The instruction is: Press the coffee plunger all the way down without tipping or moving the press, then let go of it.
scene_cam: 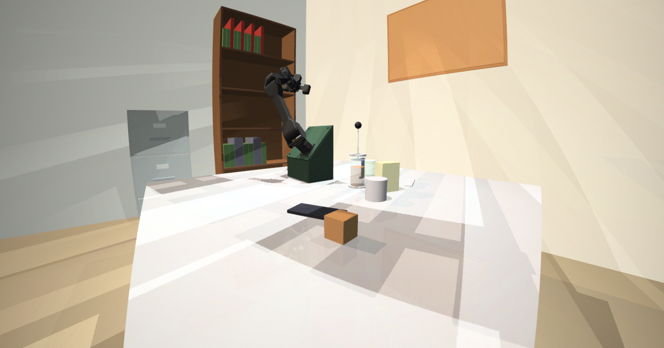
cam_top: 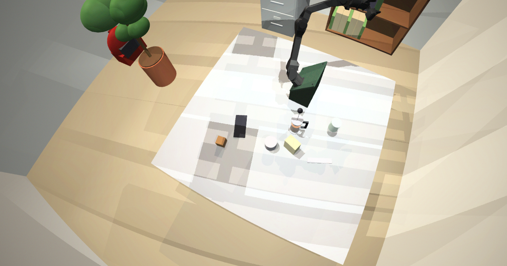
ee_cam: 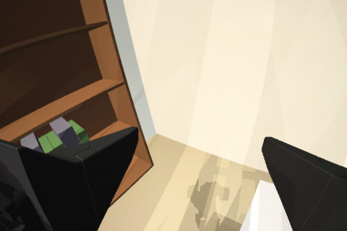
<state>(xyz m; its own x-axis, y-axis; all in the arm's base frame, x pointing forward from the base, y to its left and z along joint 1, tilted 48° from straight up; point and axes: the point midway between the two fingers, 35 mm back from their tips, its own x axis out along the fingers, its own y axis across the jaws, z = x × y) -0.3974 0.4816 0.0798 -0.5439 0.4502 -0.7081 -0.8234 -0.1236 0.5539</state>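
My gripper tip is now 69 cm short of the glass coffee press, 20 cm to the left of it and 38 cm above it. Also, from my gripper tip: dark slab 81 cm ahead, 54 cm to the right, 50 cm below; then pale green cup 59 cm ahead, 1 cm to the left, 46 cm below.
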